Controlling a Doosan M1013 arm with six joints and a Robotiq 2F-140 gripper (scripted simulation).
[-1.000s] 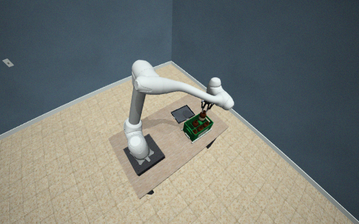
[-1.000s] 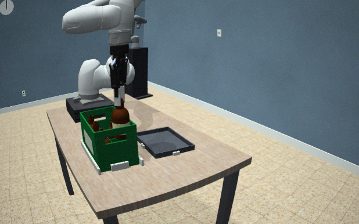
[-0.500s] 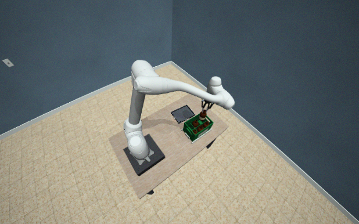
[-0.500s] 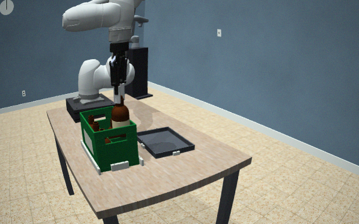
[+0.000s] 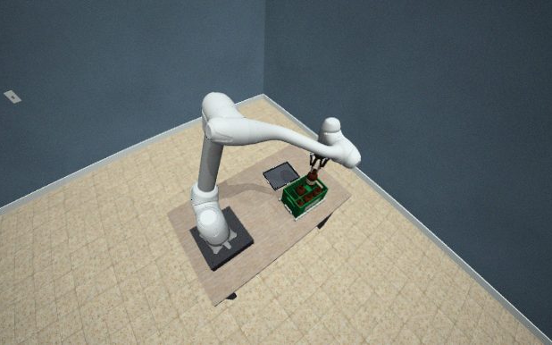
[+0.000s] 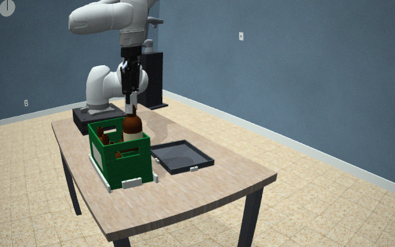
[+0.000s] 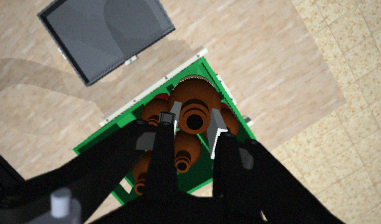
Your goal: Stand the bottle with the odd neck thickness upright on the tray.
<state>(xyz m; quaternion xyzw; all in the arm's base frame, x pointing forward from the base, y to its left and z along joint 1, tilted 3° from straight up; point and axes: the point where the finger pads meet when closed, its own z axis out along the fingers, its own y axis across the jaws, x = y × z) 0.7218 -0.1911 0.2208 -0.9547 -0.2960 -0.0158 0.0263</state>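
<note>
My gripper is now 9 cm above the brown bottle. The rest, counted from my hand: dark tray 4 cm behind, 25 cm to the left, 28 cm below; green crate 10 cm behind, 3 cm to the right, 21 cm below.
</note>
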